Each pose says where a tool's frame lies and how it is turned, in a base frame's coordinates. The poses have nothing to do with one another.
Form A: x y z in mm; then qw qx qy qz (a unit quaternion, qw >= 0).
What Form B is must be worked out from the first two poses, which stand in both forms.
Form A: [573 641 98 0.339 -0.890 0.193 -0.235]
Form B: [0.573 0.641 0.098 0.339 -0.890 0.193 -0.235]
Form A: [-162 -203 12 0.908 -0.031 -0.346 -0.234]
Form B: [-0.162 -0.203 0.012 0.908 -0.031 -0.346 -0.234]
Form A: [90 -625 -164 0.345 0.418 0.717 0.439]
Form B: [0.090 -0.625 -0.164 0.345 0.418 0.717 0.439]
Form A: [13 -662 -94 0.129 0.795 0.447 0.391]
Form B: [0.013 -0.662 -0.094 0.129 0.795 0.447 0.391]
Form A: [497 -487 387 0.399 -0.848 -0.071 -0.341]
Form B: [0.497 -0.487 0.387 0.399 -0.848 -0.071 -0.341]
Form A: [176 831 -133 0.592 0.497 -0.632 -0.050]
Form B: [0.176 0.831 -0.133 0.592 0.497 -0.632 -0.050]
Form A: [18 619 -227 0.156 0.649 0.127 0.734]
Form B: [0.018 0.619 -0.227 0.156 0.649 0.127 0.734]
